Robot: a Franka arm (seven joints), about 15 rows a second.
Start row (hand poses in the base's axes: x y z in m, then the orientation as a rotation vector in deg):
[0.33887, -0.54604, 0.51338, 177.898, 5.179, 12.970]
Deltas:
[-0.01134, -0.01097, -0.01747, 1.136, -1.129, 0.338]
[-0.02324, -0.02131, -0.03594, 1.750, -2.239, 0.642]
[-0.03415, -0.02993, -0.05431, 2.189, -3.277, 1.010]
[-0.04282, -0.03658, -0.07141, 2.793, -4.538, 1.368]
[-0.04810, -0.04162, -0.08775, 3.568, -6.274, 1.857]
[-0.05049, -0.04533, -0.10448, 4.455, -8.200, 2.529]
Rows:
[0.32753, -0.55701, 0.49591, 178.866, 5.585, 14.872]
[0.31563, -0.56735, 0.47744, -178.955, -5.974, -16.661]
[0.30472, -0.57597, 0.45907, -178.345, -6.460, -18.264]
[0.29605, -0.58262, 0.44197, -177.524, -6.898, -20.192]
[0.29077, -0.58766, 0.42563, -176.416, -7.496, -22.826]
[0.28838, -0.59137, 0.40890, -175.092, -8.347, -25.713]

